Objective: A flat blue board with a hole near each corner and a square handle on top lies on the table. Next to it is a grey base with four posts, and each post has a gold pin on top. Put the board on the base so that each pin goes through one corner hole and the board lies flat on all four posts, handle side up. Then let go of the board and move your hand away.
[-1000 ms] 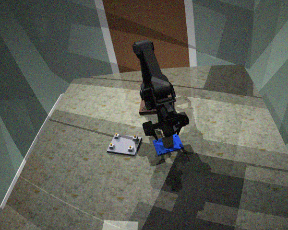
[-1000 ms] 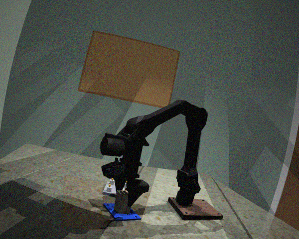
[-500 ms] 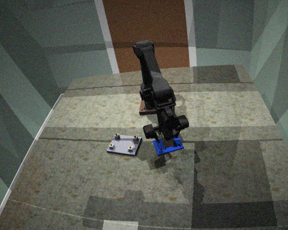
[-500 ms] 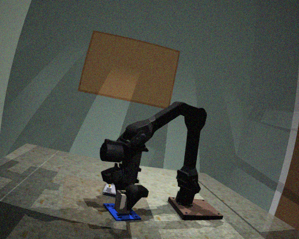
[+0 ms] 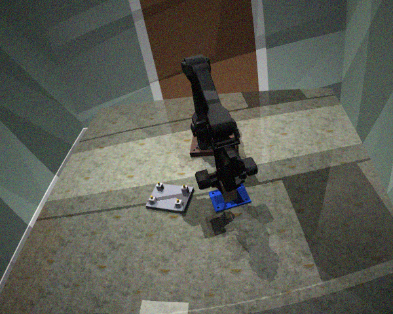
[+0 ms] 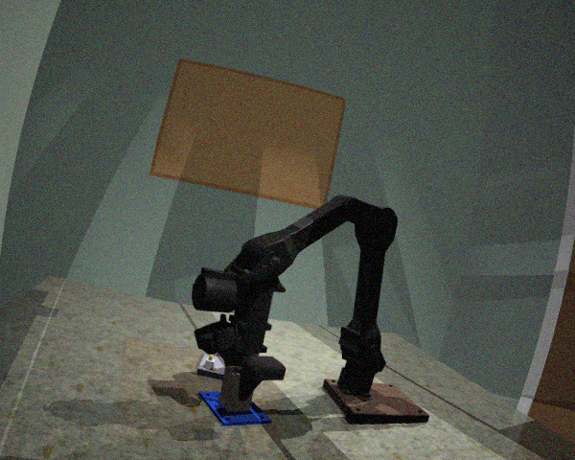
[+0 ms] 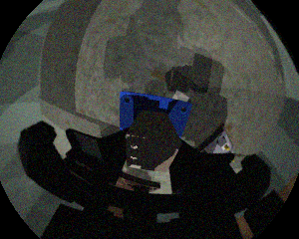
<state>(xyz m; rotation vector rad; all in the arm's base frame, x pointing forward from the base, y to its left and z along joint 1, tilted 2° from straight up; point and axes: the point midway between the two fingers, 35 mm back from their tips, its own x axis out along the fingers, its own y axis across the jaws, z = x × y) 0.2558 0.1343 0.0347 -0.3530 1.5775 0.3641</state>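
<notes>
My gripper tip is now 200 mm to the left of the grey base, 20 mm short of it and 20 mm above it. The rest, counted from my gripper tip: blue board: 10 mm below.
</notes>
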